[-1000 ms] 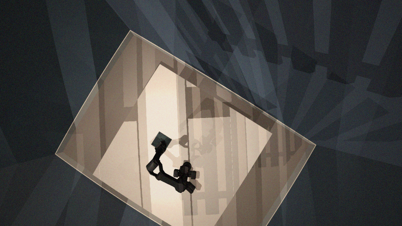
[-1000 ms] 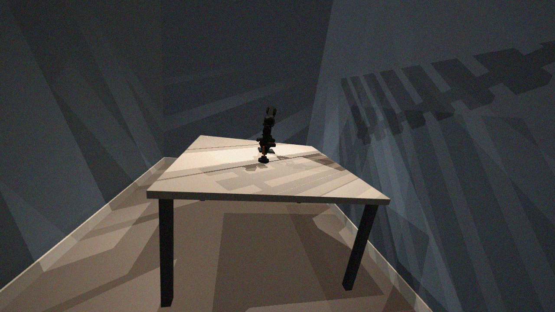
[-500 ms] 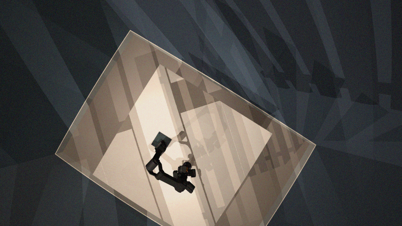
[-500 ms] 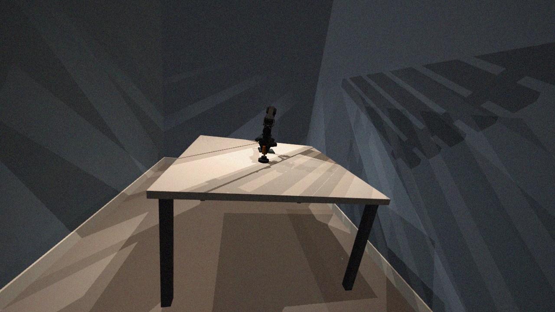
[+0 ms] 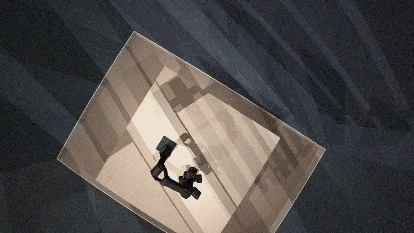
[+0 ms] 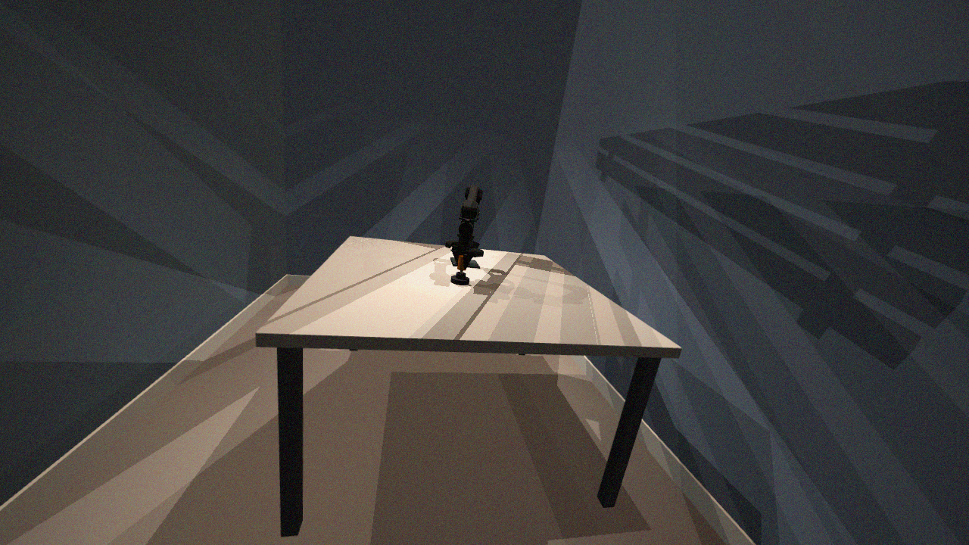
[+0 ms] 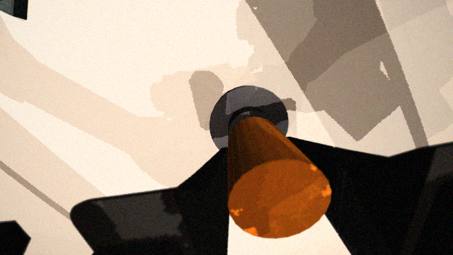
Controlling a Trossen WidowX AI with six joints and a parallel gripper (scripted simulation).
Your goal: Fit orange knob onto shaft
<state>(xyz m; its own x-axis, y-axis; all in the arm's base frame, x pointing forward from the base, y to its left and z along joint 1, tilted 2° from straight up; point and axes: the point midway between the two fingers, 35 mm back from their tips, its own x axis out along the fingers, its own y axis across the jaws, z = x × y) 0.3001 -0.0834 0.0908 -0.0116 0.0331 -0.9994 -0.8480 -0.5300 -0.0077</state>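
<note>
Right now my gripper tip is 3 cm below the orange knob. The rest, counted from my gripper tip: round pedestal (4 cm below).
</note>
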